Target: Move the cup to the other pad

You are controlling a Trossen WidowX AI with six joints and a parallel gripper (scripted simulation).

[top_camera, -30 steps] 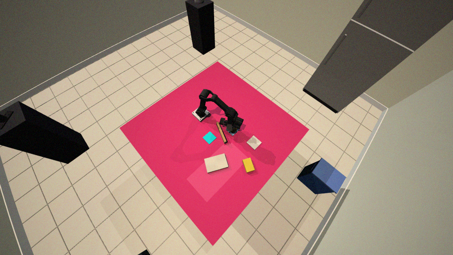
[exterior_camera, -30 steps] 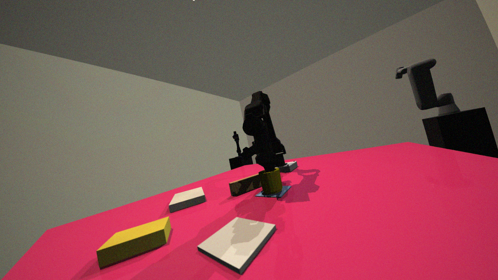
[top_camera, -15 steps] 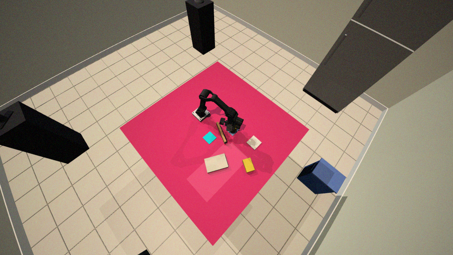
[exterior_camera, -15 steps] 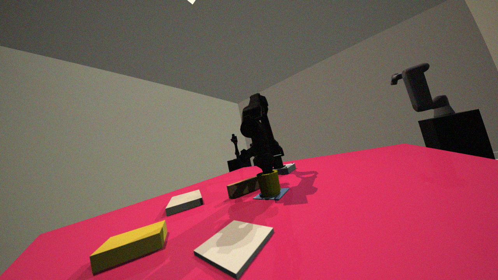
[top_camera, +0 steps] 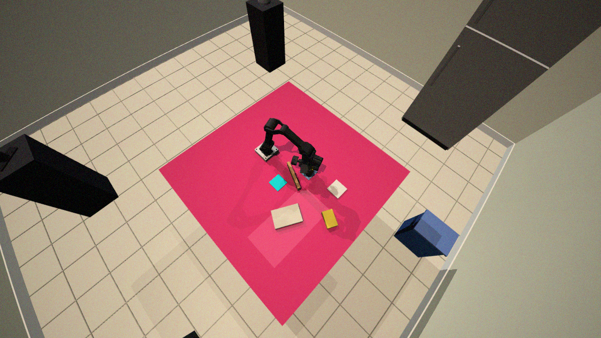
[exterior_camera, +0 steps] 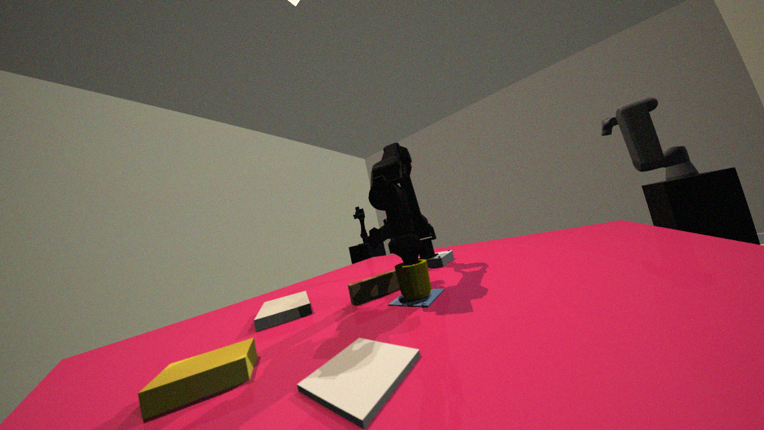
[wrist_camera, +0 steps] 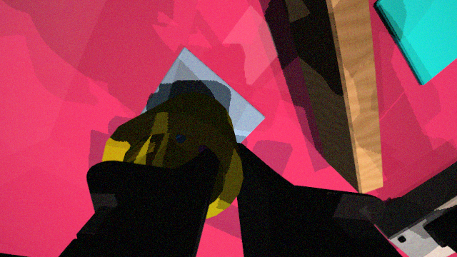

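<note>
The light blue pad is 3 cm ahead of my gripper tip, 1 cm to the left of it and 5 cm below it. Also, from my gripper tip: wooden bar (2 cm behind, 9 cm to the right, 2 cm below); yellow cup (2 cm ahead, 2 cm to the left); cyan pad (6 cm behind, 20 cm to the right, 5 cm below).
</note>
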